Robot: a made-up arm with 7 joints. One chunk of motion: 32 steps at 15 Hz.
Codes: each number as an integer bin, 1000 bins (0 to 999) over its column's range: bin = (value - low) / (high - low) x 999, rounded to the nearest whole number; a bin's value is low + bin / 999 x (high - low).
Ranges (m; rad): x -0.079..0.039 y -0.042..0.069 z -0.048..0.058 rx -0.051..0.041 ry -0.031..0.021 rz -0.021..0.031
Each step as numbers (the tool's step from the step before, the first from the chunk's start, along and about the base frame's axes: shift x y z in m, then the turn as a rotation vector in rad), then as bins.
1 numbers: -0.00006 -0.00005 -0.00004 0.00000 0.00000 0.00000
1 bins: 668 378 452 554 596 403
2 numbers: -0.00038 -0.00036 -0.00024 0.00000 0.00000 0.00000
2 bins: 666 375 450 554 596 403
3 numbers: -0.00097 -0.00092 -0.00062 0.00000 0.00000 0.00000
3 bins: 661 370 447 554 596 403
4 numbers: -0.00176 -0.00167 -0.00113 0.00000 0.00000 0.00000
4 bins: 654 363 442 554 596 403
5 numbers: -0.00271 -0.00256 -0.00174 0.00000 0.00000 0.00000
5 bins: 646 355 436 554 596 403
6 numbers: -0.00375 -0.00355 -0.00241 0.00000 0.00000 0.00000
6 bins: 637 346 430 554 596 403
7 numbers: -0.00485 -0.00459 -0.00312 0.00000 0.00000 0.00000
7 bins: 628 337 423 554 596 403
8 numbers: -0.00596 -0.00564 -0.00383 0.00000 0.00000 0.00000
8 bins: 618 327 416 554 596 403
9 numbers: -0.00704 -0.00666 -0.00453 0.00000 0.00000 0.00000
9 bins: 609 318 410 554 596 403
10 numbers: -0.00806 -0.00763 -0.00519 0.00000 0.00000 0.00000
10 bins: 601 309 403 554 596 403
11 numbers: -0.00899 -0.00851 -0.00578 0.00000 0.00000 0.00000
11 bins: 593 301 398 554 596 403
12 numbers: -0.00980 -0.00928 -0.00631 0.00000 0.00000 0.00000
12 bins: 586 294 393 554 596 403
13 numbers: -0.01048 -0.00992 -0.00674 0.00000 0.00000 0.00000
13 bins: 580 289 389 554 596 403
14 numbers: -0.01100 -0.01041 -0.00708 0.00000 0.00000 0.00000
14 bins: 576 284 386 554 596 403
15 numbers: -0.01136 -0.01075 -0.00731 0.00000 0.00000 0.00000
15 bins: 573 281 383 554 596 403
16 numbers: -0.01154 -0.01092 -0.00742 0.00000 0.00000 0.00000
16 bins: 571 280 382 554 596 403
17 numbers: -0.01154 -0.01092 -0.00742 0.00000 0.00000 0.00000
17 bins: 571 280 382 554 596 403
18 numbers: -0.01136 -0.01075 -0.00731 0.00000 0.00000 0.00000
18 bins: 573 281 383 554 596 403
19 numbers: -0.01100 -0.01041 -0.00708 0.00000 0.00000 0.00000
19 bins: 576 284 386 554 596 403
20 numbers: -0.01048 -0.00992 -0.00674 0.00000 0.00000 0.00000
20 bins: 580 289 389 554 596 403
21 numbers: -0.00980 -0.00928 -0.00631 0.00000 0.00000 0.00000
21 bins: 586 294 393 554 596 403
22 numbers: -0.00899 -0.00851 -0.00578 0.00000 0.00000 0.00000
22 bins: 593 301 398 554 596 403
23 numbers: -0.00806 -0.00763 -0.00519 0.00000 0.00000 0.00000
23 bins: 601 309 403 554 596 403
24 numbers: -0.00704 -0.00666 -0.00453 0.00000 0.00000 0.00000
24 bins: 609 318 410 554 596 403
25 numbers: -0.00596 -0.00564 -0.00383 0.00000 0.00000 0.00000
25 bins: 618 327 416 554 596 403
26 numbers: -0.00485 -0.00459 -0.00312 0.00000 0.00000 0.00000
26 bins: 628 337 423 554 596 403
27 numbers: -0.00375 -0.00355 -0.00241 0.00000 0.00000 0.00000
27 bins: 637 346 430 554 596 403
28 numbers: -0.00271 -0.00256 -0.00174 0.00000 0.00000 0.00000
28 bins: 646 355 436 554 596 403
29 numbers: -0.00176 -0.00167 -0.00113 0.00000 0.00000 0.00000
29 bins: 654 363 442 554 596 403
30 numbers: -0.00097 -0.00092 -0.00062 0.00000 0.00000 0.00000
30 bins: 661 370 447 554 596 403
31 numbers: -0.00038 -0.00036 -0.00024 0.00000 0.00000 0.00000
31 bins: 666 375 450 554 596 403
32 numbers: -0.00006 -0.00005 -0.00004 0.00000 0.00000 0.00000
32 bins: 668 378 452 554 596 403
